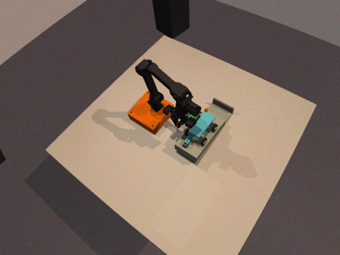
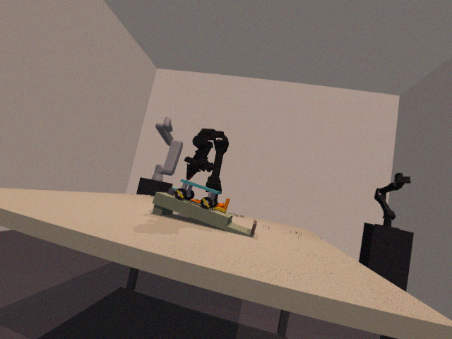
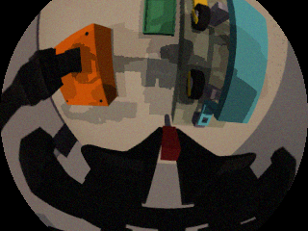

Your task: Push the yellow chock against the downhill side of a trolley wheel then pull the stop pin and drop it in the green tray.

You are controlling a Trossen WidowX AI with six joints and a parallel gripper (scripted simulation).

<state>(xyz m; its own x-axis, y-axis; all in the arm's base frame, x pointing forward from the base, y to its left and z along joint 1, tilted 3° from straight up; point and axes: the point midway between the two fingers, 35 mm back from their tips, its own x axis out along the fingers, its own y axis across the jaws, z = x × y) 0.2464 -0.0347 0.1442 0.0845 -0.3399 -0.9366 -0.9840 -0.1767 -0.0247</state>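
Right now the green tray is 60 mm behind my gripper tip, 180 mm to the left of it and 180 mm below it. Round my gripper tip: trolley: 80 mm ahead, 110 mm to the left, 60 mm below; yellow chock: 10 mm ahead, 210 mm to the left, 90 mm below; red-headed stop pin: right at my gripper tip.
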